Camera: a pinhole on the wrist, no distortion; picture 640 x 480 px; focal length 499.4 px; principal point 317.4 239.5 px. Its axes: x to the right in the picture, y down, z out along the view. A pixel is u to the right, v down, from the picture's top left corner.
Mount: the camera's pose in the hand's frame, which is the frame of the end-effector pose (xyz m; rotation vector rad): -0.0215 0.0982 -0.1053 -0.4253 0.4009 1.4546
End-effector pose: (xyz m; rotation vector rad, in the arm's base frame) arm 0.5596 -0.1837 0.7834 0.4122 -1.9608 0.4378
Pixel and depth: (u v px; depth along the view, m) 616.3 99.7 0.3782
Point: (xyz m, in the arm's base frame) 0.2076 0.1721 0.7768
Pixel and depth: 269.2 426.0 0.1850
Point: 0.4632 -0.0456 0.6549
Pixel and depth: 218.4 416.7 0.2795
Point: 0.3898 -0.0744 0.5839
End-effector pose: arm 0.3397 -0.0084 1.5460 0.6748 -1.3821 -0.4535
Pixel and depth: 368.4 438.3 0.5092
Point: -0.0264 0.3887 1.6798
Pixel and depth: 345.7 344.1 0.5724
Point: -0.0812 0.3310 1.7497
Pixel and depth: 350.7 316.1 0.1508
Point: 0.2978 0.1526 1.6395
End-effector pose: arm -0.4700 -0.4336 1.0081 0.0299 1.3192 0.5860
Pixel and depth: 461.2 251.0 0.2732
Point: -0.5081 -0.1539 1.1558
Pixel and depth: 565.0 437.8 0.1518
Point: -0.5872 -0.2607 1.1557
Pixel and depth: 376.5 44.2 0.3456
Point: -0.4095 -0.0742 1.0529
